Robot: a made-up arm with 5 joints.
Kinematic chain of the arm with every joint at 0, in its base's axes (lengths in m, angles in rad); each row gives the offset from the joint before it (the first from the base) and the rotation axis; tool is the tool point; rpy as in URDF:
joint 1: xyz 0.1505 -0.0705 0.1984 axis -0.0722 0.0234 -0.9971
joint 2: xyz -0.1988 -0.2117 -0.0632 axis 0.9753 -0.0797 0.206
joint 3: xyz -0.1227 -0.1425 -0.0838 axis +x
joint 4: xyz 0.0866 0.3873 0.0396 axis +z
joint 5: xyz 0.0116 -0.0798 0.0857 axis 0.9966 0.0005 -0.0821
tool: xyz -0.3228 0.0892 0.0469 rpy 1.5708 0 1.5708
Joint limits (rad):
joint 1: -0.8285..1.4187
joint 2: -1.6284..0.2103
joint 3: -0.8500..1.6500
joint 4: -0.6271..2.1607
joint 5: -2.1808..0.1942
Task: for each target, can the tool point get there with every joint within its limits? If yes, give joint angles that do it. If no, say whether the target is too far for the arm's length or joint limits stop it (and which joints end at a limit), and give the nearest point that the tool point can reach.
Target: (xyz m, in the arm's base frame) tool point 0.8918 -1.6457 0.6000
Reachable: no: too far | nearest point 0.3381 -0.9013 0.4633 | short by 0.938 m
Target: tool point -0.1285 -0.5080 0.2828
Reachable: yes | joints -0.1390 -0.3323 0.9781 1.3111 -0.0811
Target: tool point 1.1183 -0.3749 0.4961
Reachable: no: joint limits stop it (at a limit: joint 1, joint 3, joint 4, joint 5) | nearest point 0.4871 -0.3391 0.2422 | short by 0.681 m
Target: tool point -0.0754 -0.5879 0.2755
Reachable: yes | joints -0.3866 -0.4089 1.2790 1.0944 -0.3796
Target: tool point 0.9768 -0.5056 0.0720
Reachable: no: joint limits stop it (at a limit: joint 1, joint 3, joint 4, joint 5) | nearest point 0.5165 -0.4739 0.0786 | short by 0.461 m
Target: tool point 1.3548 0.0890 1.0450
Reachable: no: too far | nearest point 0.4444 0.3691 0.4251 | short by 1.136 m
